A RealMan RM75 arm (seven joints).
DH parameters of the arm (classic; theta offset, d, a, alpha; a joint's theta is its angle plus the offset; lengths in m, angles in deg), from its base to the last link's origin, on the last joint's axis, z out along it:
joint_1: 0 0.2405 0 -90
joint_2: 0 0 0 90
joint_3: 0 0.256 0 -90
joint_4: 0 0 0 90
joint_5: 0 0.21 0 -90
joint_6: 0 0 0 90
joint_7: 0 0.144 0 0
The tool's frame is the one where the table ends.
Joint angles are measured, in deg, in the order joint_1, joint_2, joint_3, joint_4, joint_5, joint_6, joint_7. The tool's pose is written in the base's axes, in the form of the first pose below.
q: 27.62, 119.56, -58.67, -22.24, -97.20, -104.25, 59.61
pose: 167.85 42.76 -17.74 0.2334 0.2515 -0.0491
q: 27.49, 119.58, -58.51, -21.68, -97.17, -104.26, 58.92
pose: 168.09 43.09 -17.71 0.2345 0.2500 -0.0499
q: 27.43, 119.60, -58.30, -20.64, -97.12, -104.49, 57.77
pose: 168.16 43.70 -17.68 0.2355 0.2474 -0.0511
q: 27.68, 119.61, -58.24, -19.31, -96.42, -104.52, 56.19
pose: 168.87 44.77 -17.04 0.2350 0.2467 -0.0524
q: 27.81, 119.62, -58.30, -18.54, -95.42, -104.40, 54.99
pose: 170.02 45.79 -16.18 0.2342 0.2473 -0.0528
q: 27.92, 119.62, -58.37, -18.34, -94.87, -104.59, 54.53
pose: 170.44 46.40 -15.65 0.2331 0.2478 -0.0523
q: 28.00, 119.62, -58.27, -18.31, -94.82, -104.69, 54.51
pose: 170.46 46.57 -15.57 0.2326 0.2481 -0.0520
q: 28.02, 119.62, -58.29, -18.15, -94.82, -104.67, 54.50
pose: 170.32 46.56 -15.77 0.2327 0.2479 -0.0524
